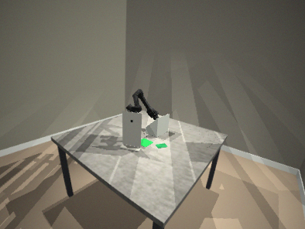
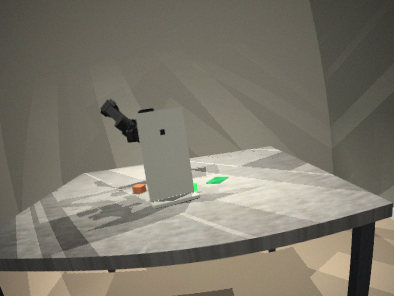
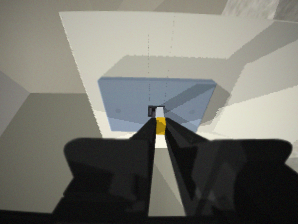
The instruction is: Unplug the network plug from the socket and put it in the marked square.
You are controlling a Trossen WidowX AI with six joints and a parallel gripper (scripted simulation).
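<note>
The green marked square lies 240 mm below my gripper tip, 110 mm behind it and 50 mm to the left of it. The rest, counted from my gripper tip: upright white panel: 90 mm below, 30 mm ahead, 10 mm to the left; yellow network plug: right at my gripper tip.
</note>
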